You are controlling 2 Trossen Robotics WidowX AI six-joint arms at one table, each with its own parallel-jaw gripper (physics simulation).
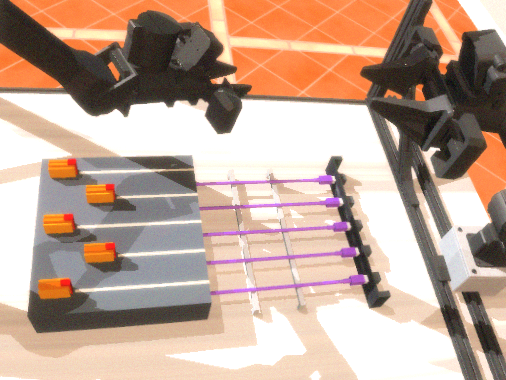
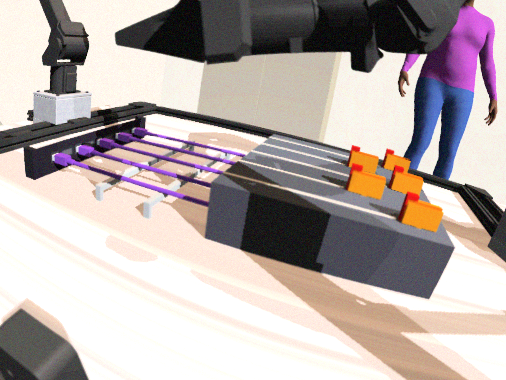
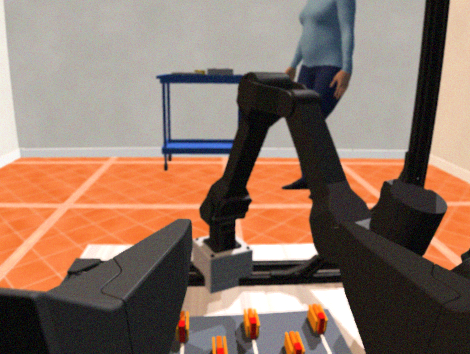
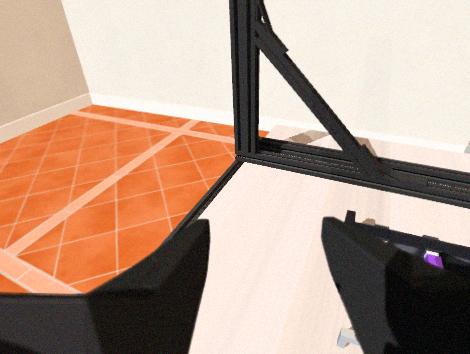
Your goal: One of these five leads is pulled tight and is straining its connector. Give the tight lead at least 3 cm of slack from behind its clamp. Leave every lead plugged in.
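Frame: origin at the left arm's base, x back, y left, z down, level; millimetres.
Seen in the pictures: left gripper, fingertip midpoint: (image 1: 365, 86) (image 3: 265, 234); right gripper, fingertip midpoint: (image 1: 243, 78) (image 2: 123, 40) (image 4: 265, 228); left arm's base, origin of the base link: (image 1: 486, 250) (image 2: 62, 92); right arm's base, origin of the base link: (image 3: 222, 243).
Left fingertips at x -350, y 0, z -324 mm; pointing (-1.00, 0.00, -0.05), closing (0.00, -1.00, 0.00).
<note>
Offsets run from my left fingertips to a thing's top centre. "pt": to the spot under its first point.
Five purple leads {pt dx -30, dy -159, dz +377 mm} (image 1: 260, 182) (image 2: 145, 187) run side by side from a grey block {dx -266, dy -27, dz +337 mm} (image 1: 125, 317) (image 2: 380, 265) (image 3: 225, 325) to a black connector bar (image 1: 378, 298) (image 2: 37, 162) (image 4: 351, 218). Their purple plugs all sit at the bar. On the block they continue as cream lines to orange clamps with red ends, staggered, such as the top one {pt dx -364, dy -112, dz +316 mm} (image 1: 62, 169) and the nearest one {pt dx -366, dy -130, dz +322 mm} (image 2: 422, 214). All leads look straight; I cannot tell which is tight. My right gripper (image 1: 243, 79) (image 2: 120, 39) (image 4: 265, 228) is open and empty, above the table's far side. My left gripper (image 1: 366, 87) (image 3: 265, 234) is open and empty, high beyond the bar.
Two pale rails (image 1: 244, 245) (image 1: 290, 250) cross under the leads between block and bar. A black frame (image 1: 407, 190) (image 4: 245, 75) edges the table. A white arm base (image 1: 462, 260) (image 2: 62, 106) stands beside the bar. A blue cart (image 3: 197, 146) and a person (image 3: 325, 40) are beyond the table.
</note>
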